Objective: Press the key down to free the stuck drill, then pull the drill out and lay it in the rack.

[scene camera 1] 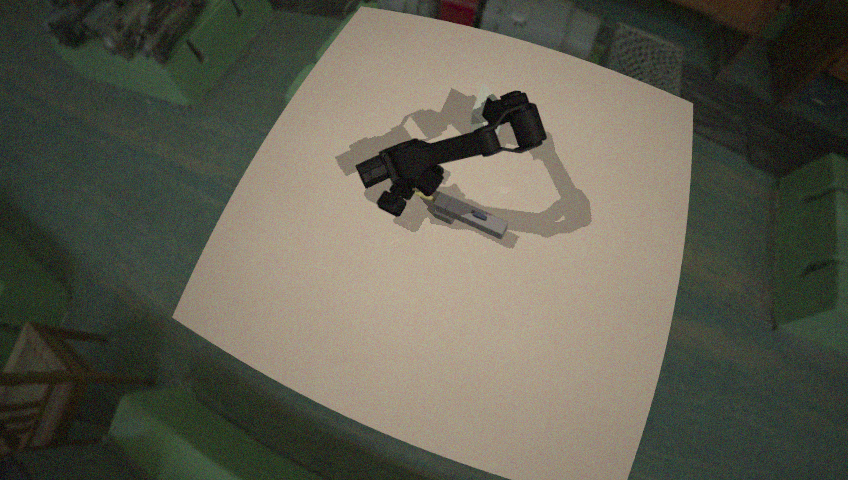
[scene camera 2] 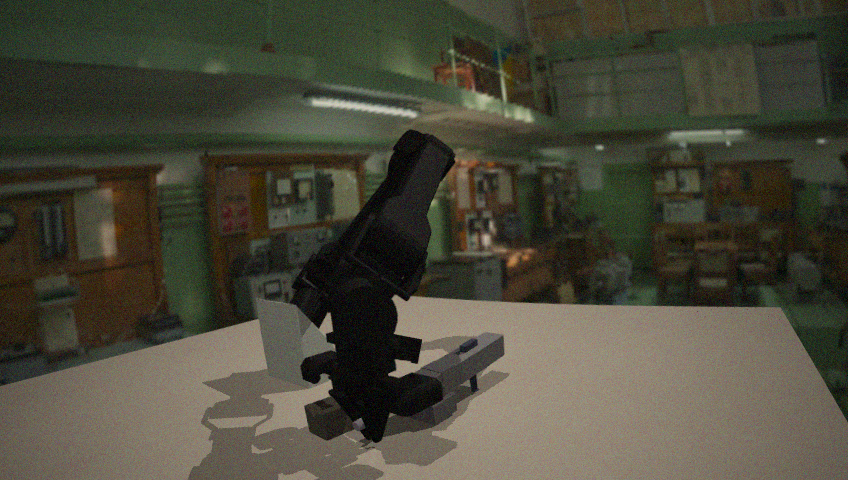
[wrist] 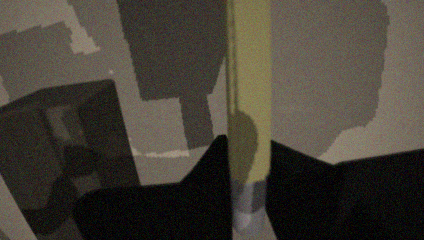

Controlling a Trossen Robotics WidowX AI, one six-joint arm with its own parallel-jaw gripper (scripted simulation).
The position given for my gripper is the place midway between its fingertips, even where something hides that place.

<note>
My gripper [scene camera 2: 374, 440] carries a yellow drill. Further things: a grey housing [scene camera 2: 453, 369] and a dark rack [scene camera 2: 325, 418].
My gripper shows as well in scene camera 1 [scene camera 1: 409, 194] and in the wrist view [wrist: 235, 141]. The grey housing is seen too in scene camera 1 [scene camera 1: 447, 208]. The dark rack is seen too in the wrist view [wrist: 70, 140].
</note>
